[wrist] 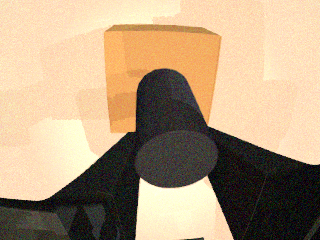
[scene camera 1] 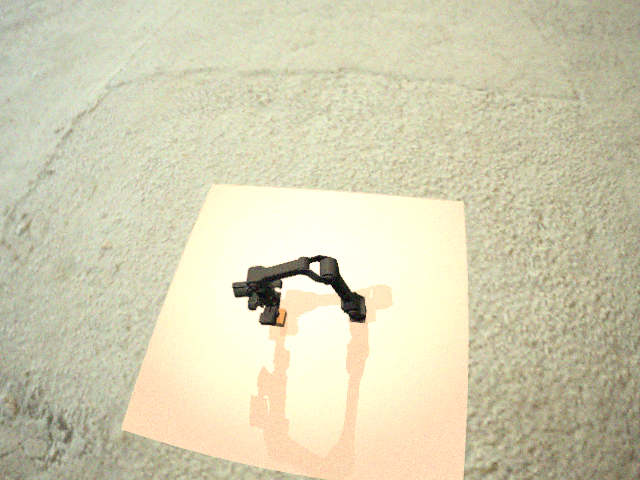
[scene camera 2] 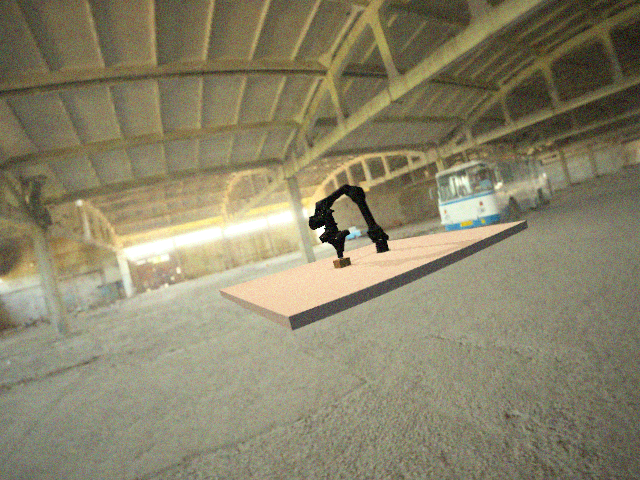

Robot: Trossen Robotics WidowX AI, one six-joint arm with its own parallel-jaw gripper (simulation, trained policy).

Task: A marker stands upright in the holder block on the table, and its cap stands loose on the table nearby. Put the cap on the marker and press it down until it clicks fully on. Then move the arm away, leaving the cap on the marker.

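Observation:
I can see my gripper (scene camera 1: 277, 311), and I find the same gripper (wrist: 168, 138) in the view from the wrist as well.

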